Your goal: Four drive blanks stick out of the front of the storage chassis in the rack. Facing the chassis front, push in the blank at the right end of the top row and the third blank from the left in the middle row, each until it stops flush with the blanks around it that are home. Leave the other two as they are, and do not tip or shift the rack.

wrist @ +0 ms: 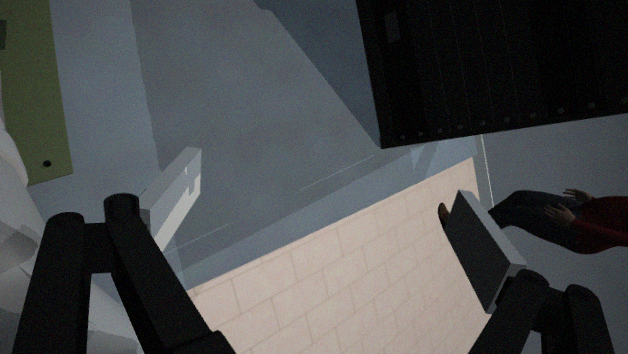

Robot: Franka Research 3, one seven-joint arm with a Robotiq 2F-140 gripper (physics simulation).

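Note:
My gripper (328,191) is wide open, with its two pale flat finger pads far apart and nothing between them. A large black ribbed body with a row of small studs along its lower edge, which looks like the rack (480,60), fills the upper right of the wrist view. It is beyond the right finger and apart from both fingers. The picture is dark there, and I cannot make out the chassis front or any drive blank. Which side of the rack this is I cannot tell.
A green board (37,100) with a dark round hole is at the left edge. White rounded surfaces (15,200) lie below it. A grey-blue floor (240,115) borders a pale brick-patterned surface (320,290). A person in red and dark trousers (530,210) is at the right.

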